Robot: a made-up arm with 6 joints. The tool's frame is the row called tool. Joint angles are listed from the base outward.
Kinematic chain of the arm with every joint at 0, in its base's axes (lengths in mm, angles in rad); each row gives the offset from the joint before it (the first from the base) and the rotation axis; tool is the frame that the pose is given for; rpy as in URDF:
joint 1: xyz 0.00 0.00 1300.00 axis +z
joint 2: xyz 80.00 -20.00 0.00 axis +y
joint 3: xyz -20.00 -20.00 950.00 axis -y
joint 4: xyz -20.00 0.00 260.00 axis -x
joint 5: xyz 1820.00 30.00 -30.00 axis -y
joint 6: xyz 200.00 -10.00 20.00 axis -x
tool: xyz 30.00 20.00 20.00 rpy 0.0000 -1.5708 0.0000
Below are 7 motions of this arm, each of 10 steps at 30 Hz.
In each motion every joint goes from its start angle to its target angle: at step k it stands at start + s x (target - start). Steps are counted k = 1, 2, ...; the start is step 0. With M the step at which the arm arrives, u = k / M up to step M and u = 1 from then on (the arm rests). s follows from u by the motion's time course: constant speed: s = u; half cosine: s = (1 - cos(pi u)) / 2; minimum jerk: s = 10 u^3 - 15 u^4 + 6 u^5.
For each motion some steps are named. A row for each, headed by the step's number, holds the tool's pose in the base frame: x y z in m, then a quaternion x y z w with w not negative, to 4 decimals.
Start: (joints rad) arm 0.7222 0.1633 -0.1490 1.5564 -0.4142 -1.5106
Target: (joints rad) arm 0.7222 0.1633 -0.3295 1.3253 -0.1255 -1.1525
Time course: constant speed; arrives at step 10
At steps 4, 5, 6, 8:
4: 1.7081 1.3779 1.7096 0.0493 -0.5512 0.2541 0.7932
5: 1.6959 1.3772 1.6725 0.0544 -0.5407 0.2704 0.7947
6: 1.6831 1.3760 1.6361 0.0599 -0.5306 0.2864 0.7955
8: 1.6558 1.3722 1.5650 0.0719 -0.5117 0.3171 0.7953

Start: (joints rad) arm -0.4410 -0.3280 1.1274 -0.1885 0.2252 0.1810
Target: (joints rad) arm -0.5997 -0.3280 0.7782 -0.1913 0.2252 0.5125
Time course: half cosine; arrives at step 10
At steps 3, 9, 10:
3: -0.1686 0.0788 4.2342 0.2656 0.9637 0.0171 0.0209
9: 0.2959 -0.2042 4.1441 -0.4402 -0.8900 -0.0371 0.1131
10: 0.3091 -0.2147 4.1388 -0.4454 -0.8868 -0.0374 0.1173

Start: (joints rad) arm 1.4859 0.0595 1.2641 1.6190 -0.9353 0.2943
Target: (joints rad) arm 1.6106 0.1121 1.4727 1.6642 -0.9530 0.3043
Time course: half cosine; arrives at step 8
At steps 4, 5, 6, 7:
4: 0.2503 0.4740 4.1942 -0.2367 -0.8563 0.1722 0.4255
5: 0.2398 0.4293 4.2026 -0.2248 -0.8602 0.1629 0.4279
6: 0.2327 0.3910 4.2082 -0.2146 -0.8631 0.1551 0.4301
7: 0.2288 0.3653 4.2112 -0.2077 -0.8649 0.1498 0.4317

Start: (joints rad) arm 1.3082 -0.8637 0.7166 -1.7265 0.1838 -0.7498
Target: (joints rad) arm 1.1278 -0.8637 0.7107 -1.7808 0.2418 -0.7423
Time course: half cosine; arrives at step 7
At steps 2, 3, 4, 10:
2: -0.1756 -0.9321 3.9159 -0.9481 -0.3030 0.0856 0.0448
3: -0.2056 -0.9227 3.9152 -0.9515 -0.2900 0.0906 0.0478
4: -0.2383 -0.9110 3.9143 -0.9551 -0.2756 0.0960 0.0513
10: -0.2942 -0.8878 3.9127 -0.9607 -0.2503 0.1054 0.0579

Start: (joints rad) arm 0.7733 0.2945 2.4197 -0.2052 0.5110 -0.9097
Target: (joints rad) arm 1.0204 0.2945 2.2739 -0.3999 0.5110 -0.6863
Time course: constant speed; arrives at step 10
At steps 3, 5, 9, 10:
3: -0.5981 -0.7600 3.7515 -0.7341 0.4756 0.0012 0.4847
5: -0.5285 -0.7553 3.7889 -0.7514 0.4625 0.0255 0.4700
9: -0.3938 -0.7282 3.8599 -0.7843 0.4351 0.0715 0.4364
10: -0.3614 -0.7179 3.8768 -0.7922 0.4280 0.0823 0.4272

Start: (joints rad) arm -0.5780 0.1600 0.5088 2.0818 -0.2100 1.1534
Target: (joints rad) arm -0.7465 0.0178 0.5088 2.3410 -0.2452 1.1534
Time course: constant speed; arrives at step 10
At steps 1, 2, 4, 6, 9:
1: 1.5893 -1.2240 3.2014 -0.7776 0.3457 0.4874 0.1956
2: 1.5449 -1.2350 3.2309 -0.7752 0.3637 0.4796 0.1917
4: 1.4552 -1.2525 3.2887 -0.7691 0.3998 0.4636 0.1839
6: 1.3651 -1.2640 3.3449 -0.7611 0.4355 0.4473 0.1759
9: 1.2296 -1.2699 3.4259 -0.7457 0.4886 0.4224 0.1635

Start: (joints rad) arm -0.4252 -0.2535 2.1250 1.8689 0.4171 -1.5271
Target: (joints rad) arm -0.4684 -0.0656 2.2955 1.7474 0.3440 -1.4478
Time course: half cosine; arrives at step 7
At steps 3, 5, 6, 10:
3: -1.5212 0.7775 3.4525 0.4129 0.8279 -0.1917 0.3278
5: -1.4394 0.7668 3.4752 0.4075 0.8289 -0.1869 0.3345
6: -1.4125 0.7625 3.4814 0.4058 0.8294 -0.1852 0.3365
10: -1.4029 0.7609 3.4835 0.4051 0.8295 -0.1846 0.3372

